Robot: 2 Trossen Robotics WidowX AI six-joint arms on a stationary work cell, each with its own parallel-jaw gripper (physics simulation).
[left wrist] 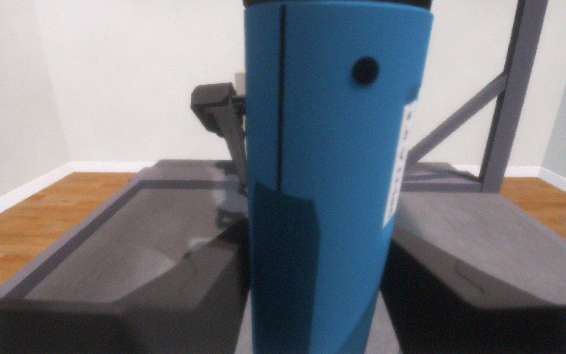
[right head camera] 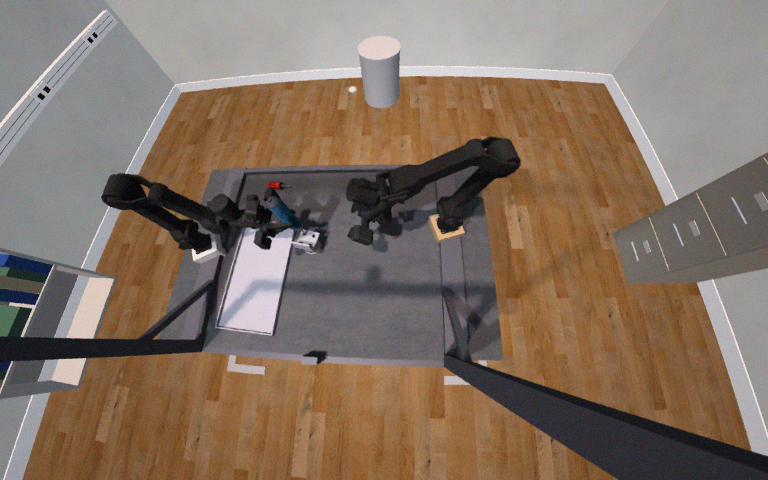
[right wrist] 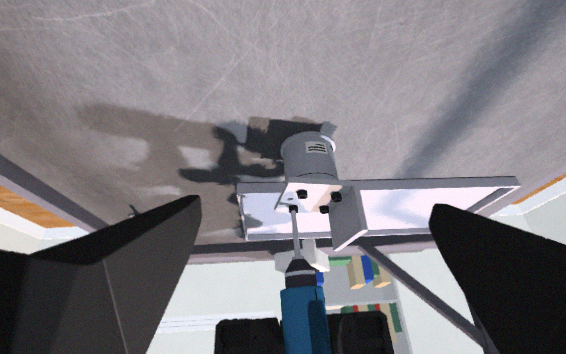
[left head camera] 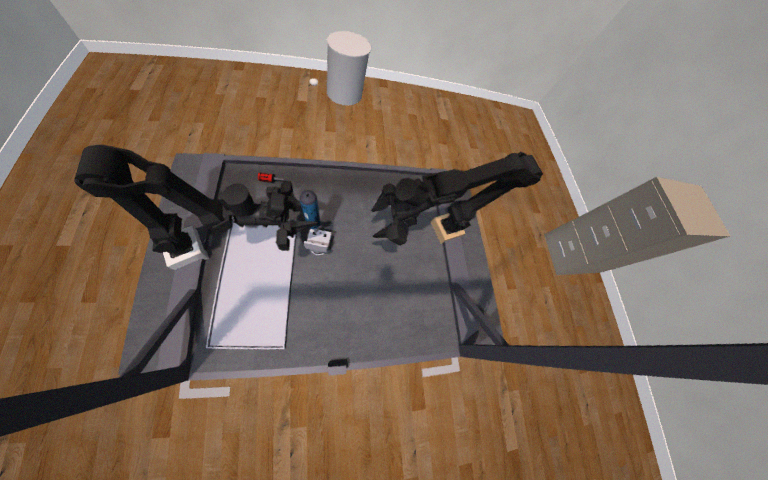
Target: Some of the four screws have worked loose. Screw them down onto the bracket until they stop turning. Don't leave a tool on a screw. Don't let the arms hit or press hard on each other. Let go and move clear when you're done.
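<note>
The bracket sits on a grey cylinder. Dark screw heads show on its face in the right wrist view: one upper left, one upper right, one lower right and one lower left. My left gripper is shut on the blue electric screwdriver. Its bit reaches the lower-left screw in the right wrist view; whether it is seated cannot be told. My right gripper is open and empty, right of the bracket.
A red-handled screwdriver lies near the table's back edge, behind my left gripper. A white rectangular tray lies left of the bracket. The grey table has raised edges. Frame posts stand at its front corners.
</note>
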